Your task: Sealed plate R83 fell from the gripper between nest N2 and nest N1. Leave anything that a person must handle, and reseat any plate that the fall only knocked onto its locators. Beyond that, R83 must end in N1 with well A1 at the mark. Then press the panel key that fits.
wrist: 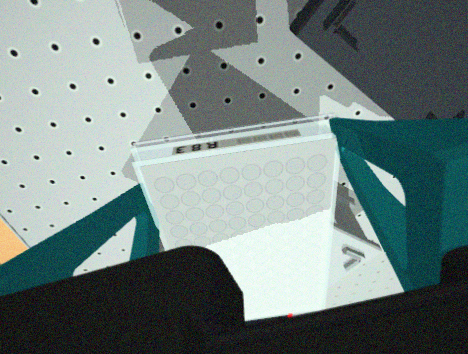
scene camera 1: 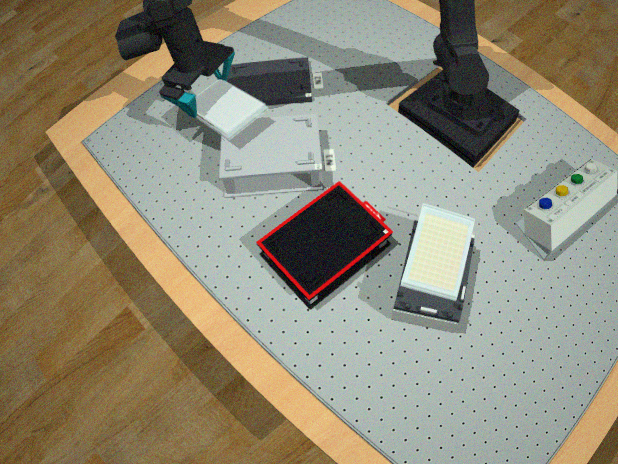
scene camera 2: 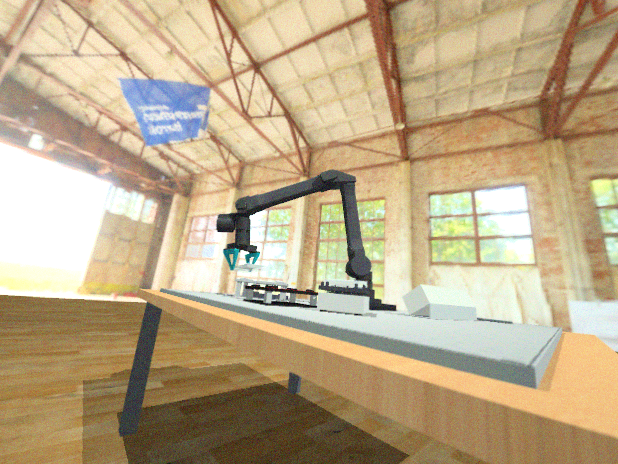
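Pixels of known places: gripper, fingertip midpoint: [wrist: 236, 164] [scene camera 1: 208, 99] [scene camera 2: 241, 271]; arm's base, origin of the base link: [scene camera 1: 462, 110].
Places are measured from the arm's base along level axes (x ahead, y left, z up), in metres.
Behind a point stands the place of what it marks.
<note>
Sealed plate R83 [scene camera 1: 231, 107] @(x 0.330, y -0.262, z 0.090 m) [scene camera 2: 248, 267] @(x 0.365, y -0.228, z 0.080 m) [wrist: 275, 187] @(x 0.315, y -0.320, z 0.084 m) is clear and pale, with its R83 label facing the wrist camera. My gripper [scene camera 1: 207, 95] @(x 0.330, y -0.326, z 0.071 m) [scene camera 2: 241, 266] @(x 0.330, y -0.326, z 0.071 m) [wrist: 236, 164] @(x 0.330, y -0.326, z 0.071 m) is shut on its two sides and holds it in the air. In scene camera 1 it overlaps the back left of the raised light grey nest [scene camera 1: 280, 145] @(x 0.312, y -0.173, z 0.038 m), whose corner locators show; its small tag looks like N1. The dark nest [scene camera 1: 285, 82] @(x 0.167, y -0.303, z -0.005 m) [wrist: 405, 55] @(x 0.210, y -0.326, z -0.004 m) behind has corner locators and no plate on it. The button panel [scene camera 1: 570, 217] @(x 0.104, y 0.287, z 0.049 m) [scene camera 2: 440, 302] @(x 0.117, y 0.300, z 0.021 m) has blue, yellow, green and white keys. The A1 marks are too small to read.
A black tray with a red rim [scene camera 1: 322, 240] @(x 0.392, y -0.016, z 0.019 m) stands in front of the grey nest. A pale yellow plate [scene camera 1: 439, 250] @(x 0.311, y 0.135, z 0.055 m) lies on a dark holder [scene camera 1: 407, 302] @(x 0.396, y 0.143, z 0.033 m) to its right. The robot base [scene camera 1: 457, 117] @(x 0.041, y 0.008, z 0.018 m) stands at the back right.
</note>
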